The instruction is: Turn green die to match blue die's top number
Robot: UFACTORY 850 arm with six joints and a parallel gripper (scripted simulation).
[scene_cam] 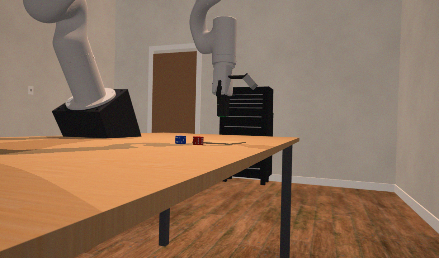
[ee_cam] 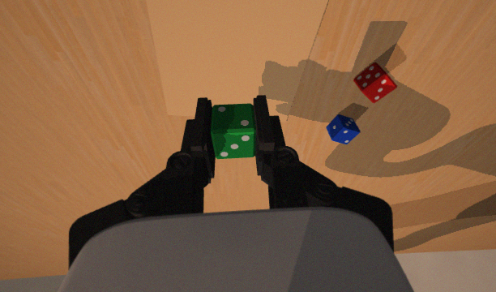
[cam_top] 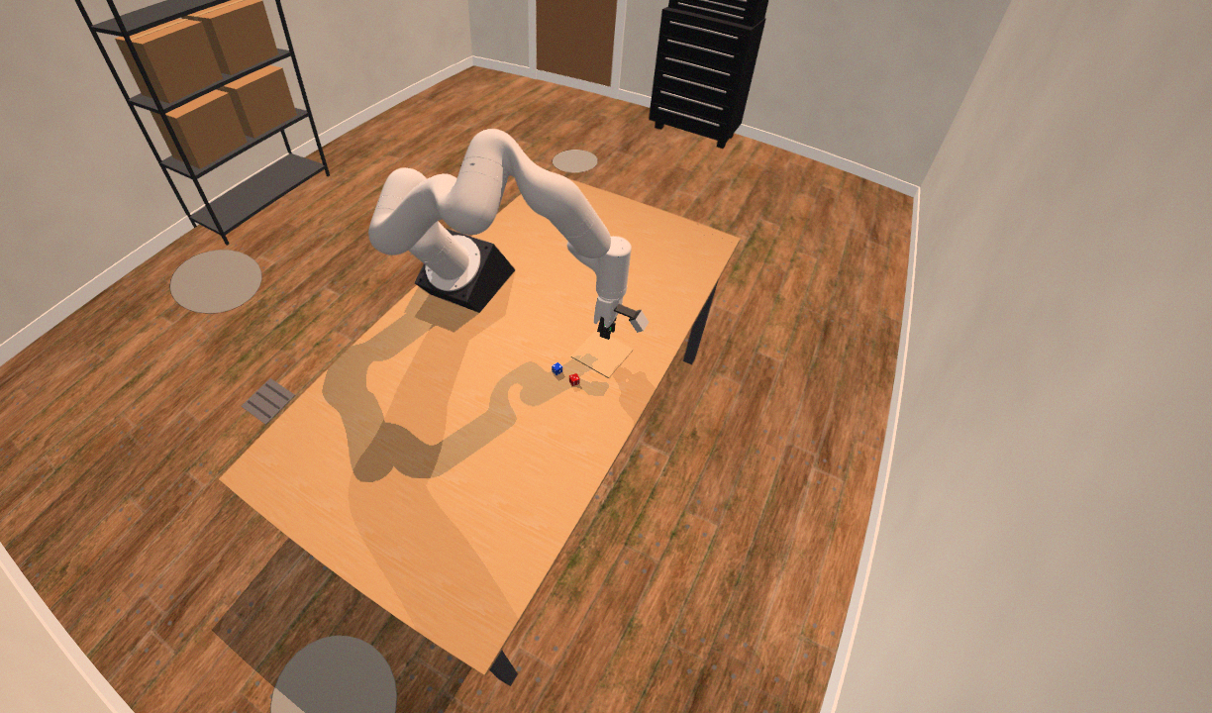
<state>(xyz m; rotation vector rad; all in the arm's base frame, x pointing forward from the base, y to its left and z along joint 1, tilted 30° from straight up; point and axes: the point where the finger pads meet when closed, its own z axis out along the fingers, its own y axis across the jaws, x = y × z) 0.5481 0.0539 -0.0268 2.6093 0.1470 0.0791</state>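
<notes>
Right now the green die is 10 mm below my hand. From my hand the other things lie so: blue die 140 mm to the right, 100 mm below, 80 mm behind; red die 150 mm to the right, 100 mm below, 20 mm behind; tan mat 110 mm below, 10 mm behind.
</notes>
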